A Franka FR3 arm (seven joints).
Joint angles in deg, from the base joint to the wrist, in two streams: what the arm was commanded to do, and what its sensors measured. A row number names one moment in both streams.
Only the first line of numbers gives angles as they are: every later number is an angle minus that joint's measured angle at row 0.
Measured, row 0:
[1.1, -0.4, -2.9, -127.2, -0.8, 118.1, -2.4]
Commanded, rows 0 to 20:
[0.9, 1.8, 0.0, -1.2, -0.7, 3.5, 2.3]
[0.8, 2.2, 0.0, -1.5, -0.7, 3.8, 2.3]
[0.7, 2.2, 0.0, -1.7, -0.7, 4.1, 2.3]
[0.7, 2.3, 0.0, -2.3, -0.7, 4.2, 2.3]
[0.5, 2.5, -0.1, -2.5, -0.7, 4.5, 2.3]
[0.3, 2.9, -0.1, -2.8, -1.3, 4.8, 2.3]
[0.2, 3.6, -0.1, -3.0, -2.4, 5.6, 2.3]
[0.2, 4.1, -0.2, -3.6, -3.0, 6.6, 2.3]
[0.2, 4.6, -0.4, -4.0, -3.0, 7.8, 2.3]
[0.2, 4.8, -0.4, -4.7, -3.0, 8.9, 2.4]
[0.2, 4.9, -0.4, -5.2, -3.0, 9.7, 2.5]
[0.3, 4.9, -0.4, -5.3, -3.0, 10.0, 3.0]
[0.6, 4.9, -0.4, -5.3, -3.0, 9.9, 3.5]
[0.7, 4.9, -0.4, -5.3, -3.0, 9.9, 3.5]
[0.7, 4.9, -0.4, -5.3, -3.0, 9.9, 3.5]
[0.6, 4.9, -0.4, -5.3, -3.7, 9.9, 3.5]
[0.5, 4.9, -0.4, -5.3, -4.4, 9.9, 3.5]
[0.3, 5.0, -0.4, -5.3, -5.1, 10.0, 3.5]
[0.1, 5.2, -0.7, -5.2, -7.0, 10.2, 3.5]
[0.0, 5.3, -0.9, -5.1, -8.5, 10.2, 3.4]
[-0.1, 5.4, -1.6, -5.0, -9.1, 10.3, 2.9]
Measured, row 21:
[0.5, 5.0, -0.7, -4.1, -6.5, 8.4, 3.1]
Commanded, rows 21 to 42:
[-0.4, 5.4, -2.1, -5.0, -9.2, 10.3, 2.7]
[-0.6, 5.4, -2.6, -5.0, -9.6, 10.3, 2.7]
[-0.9, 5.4, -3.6, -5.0, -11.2, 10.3, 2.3]
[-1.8, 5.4, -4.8, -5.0, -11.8, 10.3, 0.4]
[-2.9, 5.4, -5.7, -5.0, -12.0, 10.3, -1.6]
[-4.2, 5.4, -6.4, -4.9, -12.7, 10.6, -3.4]
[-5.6, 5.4, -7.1, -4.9, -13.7, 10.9, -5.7]
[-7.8, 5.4, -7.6, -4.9, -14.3, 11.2, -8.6]
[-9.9, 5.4, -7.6, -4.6, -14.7, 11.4, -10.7]
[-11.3, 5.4, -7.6, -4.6, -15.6, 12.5, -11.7]
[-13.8, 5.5, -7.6, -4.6, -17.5, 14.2, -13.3]
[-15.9, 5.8, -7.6, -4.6, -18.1, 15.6, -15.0]
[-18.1, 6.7, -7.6, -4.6, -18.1, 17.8, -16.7]
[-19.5, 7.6, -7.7, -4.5, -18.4, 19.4, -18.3]
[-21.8, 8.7, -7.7, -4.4, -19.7, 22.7, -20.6]
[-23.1, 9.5, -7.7, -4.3, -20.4, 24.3, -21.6]
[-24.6, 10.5, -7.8, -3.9, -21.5, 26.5, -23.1]
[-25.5, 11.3, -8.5, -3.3, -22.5, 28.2, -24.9]
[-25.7, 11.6, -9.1, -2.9, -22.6, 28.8, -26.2]
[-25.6, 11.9, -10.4, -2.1, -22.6, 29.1, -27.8]
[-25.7, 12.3, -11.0, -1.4, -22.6, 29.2, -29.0]
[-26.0, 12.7, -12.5, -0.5, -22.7, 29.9, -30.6]
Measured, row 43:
[-24.8, 10.0, -10.8, -3.0, -21.6, 27.8, -27.4]
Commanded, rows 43 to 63:
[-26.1, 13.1, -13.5, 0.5, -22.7, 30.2, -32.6]
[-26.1, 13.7, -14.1, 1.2, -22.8, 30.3, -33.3]
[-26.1, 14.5, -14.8, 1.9, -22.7, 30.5, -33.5]
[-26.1, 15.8, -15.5, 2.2, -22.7, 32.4, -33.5]
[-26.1, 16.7, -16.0, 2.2, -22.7, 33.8, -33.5]
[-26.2, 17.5, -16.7, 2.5, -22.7, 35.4, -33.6]
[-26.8, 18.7, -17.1, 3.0, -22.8, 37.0, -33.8]
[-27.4, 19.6, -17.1, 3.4, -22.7, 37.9, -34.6]
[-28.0, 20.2, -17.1, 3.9, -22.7, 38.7, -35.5]
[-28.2, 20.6, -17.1, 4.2, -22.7, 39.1, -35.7]
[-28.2, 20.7, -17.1, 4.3, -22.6, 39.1, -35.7]
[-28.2, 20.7, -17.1, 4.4, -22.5, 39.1, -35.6]
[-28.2, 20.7, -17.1, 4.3, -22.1, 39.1, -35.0]
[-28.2, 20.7, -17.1, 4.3, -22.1, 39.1, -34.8]
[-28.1, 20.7, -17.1, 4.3, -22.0, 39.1, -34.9]
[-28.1, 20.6, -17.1, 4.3, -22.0, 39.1, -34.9]
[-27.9, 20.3, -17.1, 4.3, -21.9, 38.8, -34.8]
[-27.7, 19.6, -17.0, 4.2, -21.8, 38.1, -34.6]
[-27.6, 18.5, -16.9, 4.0, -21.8, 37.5, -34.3]
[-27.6, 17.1, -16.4, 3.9, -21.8, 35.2, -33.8]
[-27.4, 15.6, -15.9, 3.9, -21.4, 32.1, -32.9]
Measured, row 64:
[-27.1, 18.6, -17.7, 4.3, -21.7, 37.5, -34.8]
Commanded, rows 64 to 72:
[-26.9, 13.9, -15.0, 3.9, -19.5, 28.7, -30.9]
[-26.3, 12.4, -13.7, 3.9, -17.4, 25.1, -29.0]
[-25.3, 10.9, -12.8, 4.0, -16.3, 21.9, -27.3]
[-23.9, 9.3, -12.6, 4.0, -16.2, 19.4, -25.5]
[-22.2, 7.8, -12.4, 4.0, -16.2, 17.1, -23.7]
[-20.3, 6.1, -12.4, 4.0, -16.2, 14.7, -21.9]
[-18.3, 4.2, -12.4, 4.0, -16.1, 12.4, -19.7]
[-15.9, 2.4, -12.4, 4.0, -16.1, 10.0, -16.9]
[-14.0, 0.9, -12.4, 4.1, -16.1, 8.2, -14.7]
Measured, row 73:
[-19.1, 6.6, -12.1, 5.1, -17.0, 14.0, -20.6]
